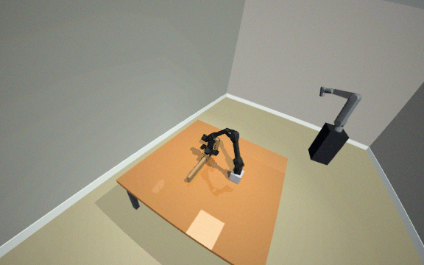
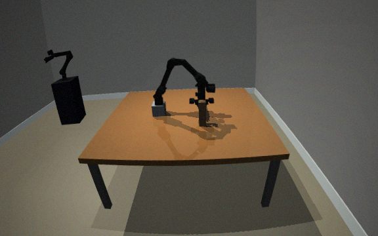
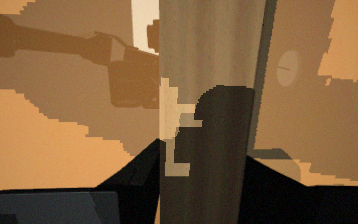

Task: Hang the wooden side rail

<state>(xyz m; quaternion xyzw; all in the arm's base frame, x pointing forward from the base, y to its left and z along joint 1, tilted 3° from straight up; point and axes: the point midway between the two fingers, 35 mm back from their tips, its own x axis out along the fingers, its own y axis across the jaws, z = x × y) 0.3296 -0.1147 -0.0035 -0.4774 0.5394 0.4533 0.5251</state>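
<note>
Right now my gripper tip is 15 cm to the left of the headboard post, 4 cm below it and 2 cm past it.
</note>
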